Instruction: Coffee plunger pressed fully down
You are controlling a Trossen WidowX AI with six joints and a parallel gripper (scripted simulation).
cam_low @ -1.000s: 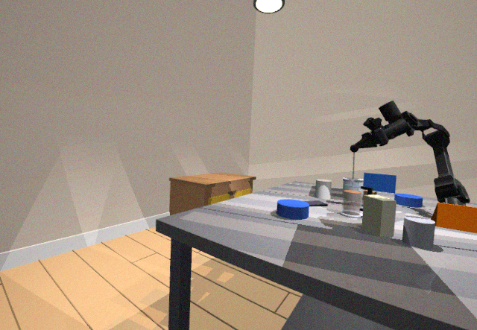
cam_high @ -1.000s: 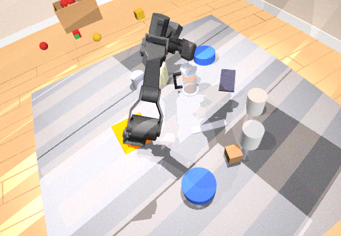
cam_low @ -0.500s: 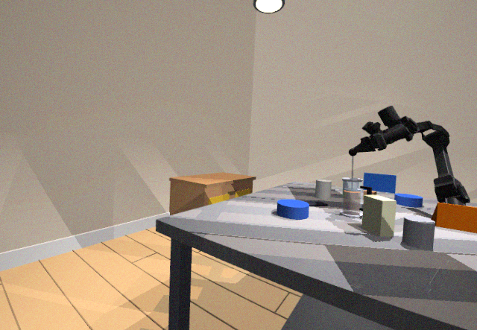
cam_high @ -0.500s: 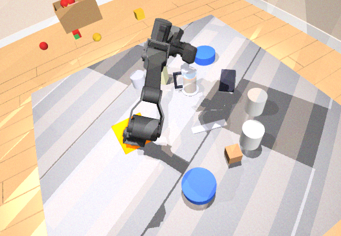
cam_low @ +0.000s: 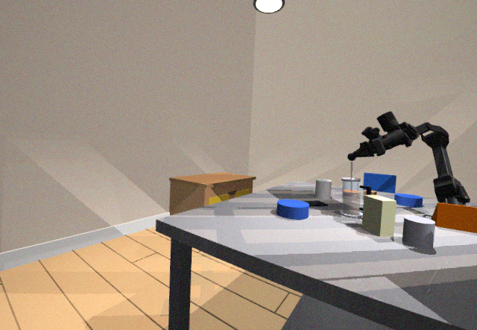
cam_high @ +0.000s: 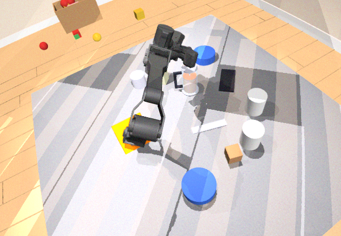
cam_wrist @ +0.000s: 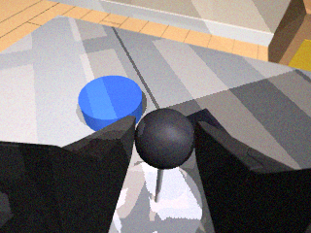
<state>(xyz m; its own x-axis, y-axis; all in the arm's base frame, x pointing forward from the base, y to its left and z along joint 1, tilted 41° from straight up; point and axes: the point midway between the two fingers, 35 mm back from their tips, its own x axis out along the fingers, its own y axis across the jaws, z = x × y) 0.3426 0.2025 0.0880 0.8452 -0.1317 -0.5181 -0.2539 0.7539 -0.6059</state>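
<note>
My gripper tip is 120 mm above the coffee press and 30 mm past it. From my gripper tip the other things lie so: dark flat plate: 230 mm below, 170 mm ahead, 70 mm to the right; white strip: 230 mm to the right, 230 mm below, 70 mm behind; pale yellow block: 180 mm below, 150 mm to the left, 100 mm behind.
</note>
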